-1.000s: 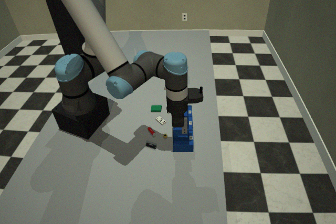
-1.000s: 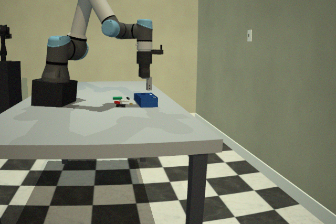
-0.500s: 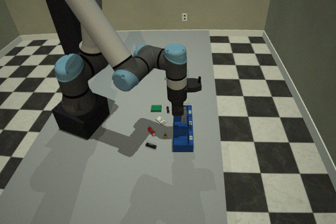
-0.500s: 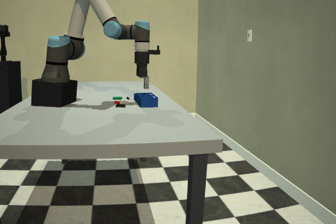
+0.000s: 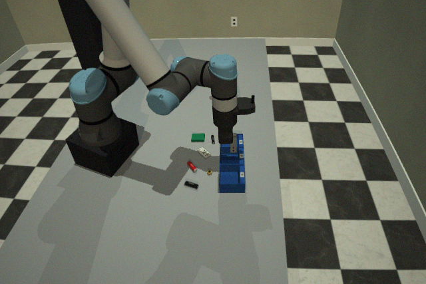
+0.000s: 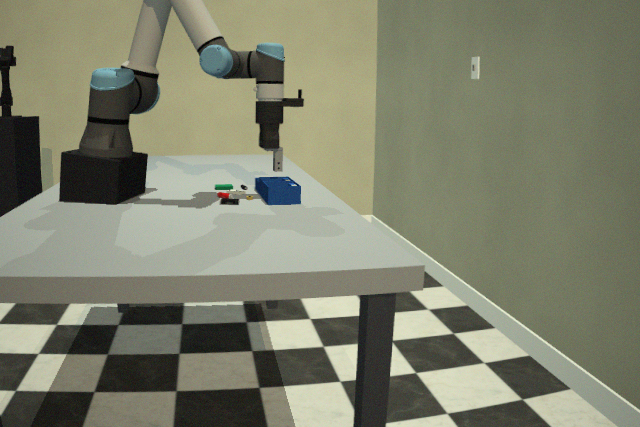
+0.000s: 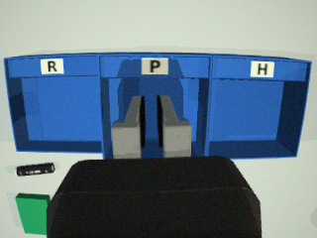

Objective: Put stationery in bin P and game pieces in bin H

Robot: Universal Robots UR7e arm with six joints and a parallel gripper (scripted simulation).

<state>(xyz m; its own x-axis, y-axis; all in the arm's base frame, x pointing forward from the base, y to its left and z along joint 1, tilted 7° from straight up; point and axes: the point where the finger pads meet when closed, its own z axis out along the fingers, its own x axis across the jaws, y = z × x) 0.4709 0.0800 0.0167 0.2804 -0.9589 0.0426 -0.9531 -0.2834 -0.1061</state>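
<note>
Right now the blue bin row is 60 mm below my hand. Also, from my hand: black cylinder 110 mm behind, 100 mm to the left, 80 mm below; yellow ring 80 mm below, 70 mm to the right, 70 mm behind; white domino 120 mm behind, 80 mm below, 20 mm to the left.
</note>
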